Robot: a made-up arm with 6 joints. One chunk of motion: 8 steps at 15 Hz.
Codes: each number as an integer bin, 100 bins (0 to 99) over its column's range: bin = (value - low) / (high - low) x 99, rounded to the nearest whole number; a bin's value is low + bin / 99 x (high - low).
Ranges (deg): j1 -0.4..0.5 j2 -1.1..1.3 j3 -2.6..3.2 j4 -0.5..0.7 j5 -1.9..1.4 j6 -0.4..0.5
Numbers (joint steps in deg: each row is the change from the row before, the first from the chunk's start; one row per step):
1: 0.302 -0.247 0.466 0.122 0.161 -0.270
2: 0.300 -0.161 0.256 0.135 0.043 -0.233
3: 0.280 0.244 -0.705 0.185 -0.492 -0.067
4: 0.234 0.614 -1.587 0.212 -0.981 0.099
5: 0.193 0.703 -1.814 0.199 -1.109 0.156
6: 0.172 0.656 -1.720 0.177 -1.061 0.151
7: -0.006 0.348 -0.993 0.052 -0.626 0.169
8: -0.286 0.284 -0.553 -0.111 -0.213 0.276
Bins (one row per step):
1: 77 35 52 51 62 14
2: 77 39 49 52 58 18
3: 75 55 32 57 42 37
4: 70 71 17 59 28 55
5: 65 74 13 58 24 61
6: 63 72 15 56 25 61
7: 43 60 27 46 38 63
8: 13 57 35 32 51 74

